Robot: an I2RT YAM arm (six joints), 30 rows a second.
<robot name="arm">
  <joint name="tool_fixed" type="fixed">
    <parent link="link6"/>
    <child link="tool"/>
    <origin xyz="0 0 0" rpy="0 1.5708 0"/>
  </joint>
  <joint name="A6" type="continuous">
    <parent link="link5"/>
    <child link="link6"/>
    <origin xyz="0.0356 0 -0.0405"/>
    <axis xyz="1 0 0"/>
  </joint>
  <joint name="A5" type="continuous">
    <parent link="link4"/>
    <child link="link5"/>
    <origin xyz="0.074 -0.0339 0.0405"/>
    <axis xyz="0 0 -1"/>
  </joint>
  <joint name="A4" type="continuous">
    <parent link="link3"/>
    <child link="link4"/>
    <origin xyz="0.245 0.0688 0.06"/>
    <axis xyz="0 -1 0"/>
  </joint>
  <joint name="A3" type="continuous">
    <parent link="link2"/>
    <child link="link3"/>
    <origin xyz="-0.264 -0.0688 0"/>
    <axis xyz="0 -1 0"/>
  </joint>
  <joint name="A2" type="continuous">
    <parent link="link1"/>
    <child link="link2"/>
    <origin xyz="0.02 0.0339 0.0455"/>
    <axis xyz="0 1 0"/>
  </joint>
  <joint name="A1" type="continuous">
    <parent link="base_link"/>
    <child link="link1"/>
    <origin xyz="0 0 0.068"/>
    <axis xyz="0 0 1"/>
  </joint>
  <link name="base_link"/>
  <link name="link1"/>
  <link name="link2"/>
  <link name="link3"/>
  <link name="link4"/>
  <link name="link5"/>
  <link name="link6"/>
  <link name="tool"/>
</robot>
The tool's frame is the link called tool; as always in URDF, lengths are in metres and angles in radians. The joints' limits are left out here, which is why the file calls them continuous.
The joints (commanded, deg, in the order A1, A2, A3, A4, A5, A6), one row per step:
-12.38, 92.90, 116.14, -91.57, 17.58, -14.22
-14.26, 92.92, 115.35, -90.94, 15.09, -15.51
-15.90, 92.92, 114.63, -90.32, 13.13, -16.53
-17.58, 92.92, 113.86, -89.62, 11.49, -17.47
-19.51, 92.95, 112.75, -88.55, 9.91, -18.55
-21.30, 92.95, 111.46, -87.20, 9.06, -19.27
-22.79, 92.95, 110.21, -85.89, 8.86, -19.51
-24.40, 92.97, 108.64, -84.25, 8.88, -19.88
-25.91, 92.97, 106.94, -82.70, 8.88, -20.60
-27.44, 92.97, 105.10, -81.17, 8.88, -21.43
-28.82, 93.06, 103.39, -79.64, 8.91, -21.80
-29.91, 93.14, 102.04, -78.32, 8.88, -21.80
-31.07, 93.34, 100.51, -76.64, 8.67, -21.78
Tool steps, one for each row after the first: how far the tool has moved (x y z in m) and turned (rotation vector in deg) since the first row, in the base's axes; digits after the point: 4 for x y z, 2 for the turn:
-0.0001, -0.0078, -0.0034, 1.93, 0.10, 0.19
-0.0003, -0.0147, -0.0063, 3.44, 0.05, 0.19
-0.0008, -0.0221, -0.0093, 4.66, -0.04, -0.04
-0.0010, -0.0310, -0.0137, 5.77, -0.14, -0.40
-0.0010, -0.0399, -0.0185, 6.30, -0.31, -1.21
-0.0012, -0.0478, -0.0232, 6.38, -0.44, -2.41
-0.0012, -0.0568, -0.0292, 6.23, -0.44, -3.69
-0.0016, -0.0651, -0.0359, 6.10, -0.15, -4.55
-0.0026, -0.0736, -0.0433, 6.01, 0.33, -5.34
-0.0032, -0.0815, -0.0507, 6.01, 0.64, -6.41
-0.0038, -0.0878, -0.0566, 6.09, 0.67, -7.49
-0.0038, -0.0948, -0.0638, 6.30, 0.56, -8.59

